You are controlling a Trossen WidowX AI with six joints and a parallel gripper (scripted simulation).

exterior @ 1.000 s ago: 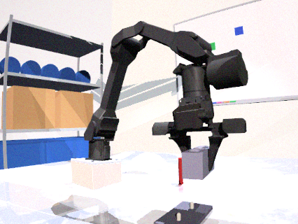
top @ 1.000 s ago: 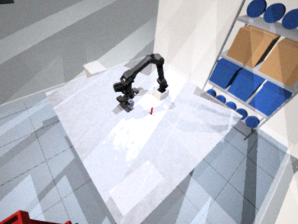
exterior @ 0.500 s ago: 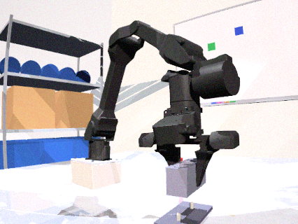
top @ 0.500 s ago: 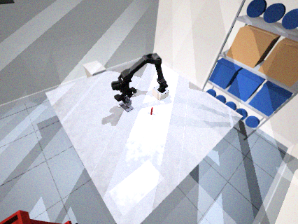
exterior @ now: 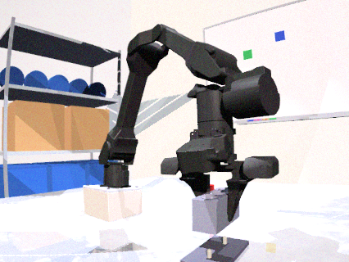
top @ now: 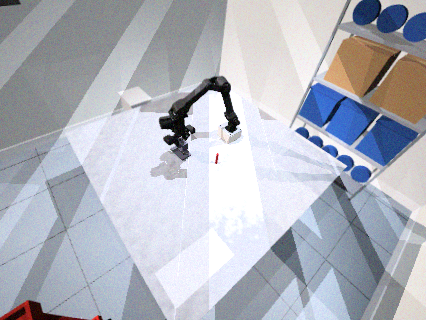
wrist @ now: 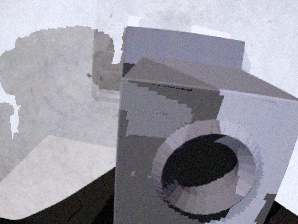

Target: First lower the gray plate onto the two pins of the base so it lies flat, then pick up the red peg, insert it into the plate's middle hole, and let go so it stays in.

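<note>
The base lies 50 mm below my gripper tip. From my gripper tip the other things lie so: red peg 80 mm behind, 210 mm to the left, 20 mm below; then gray plate 30 mm above.
</note>
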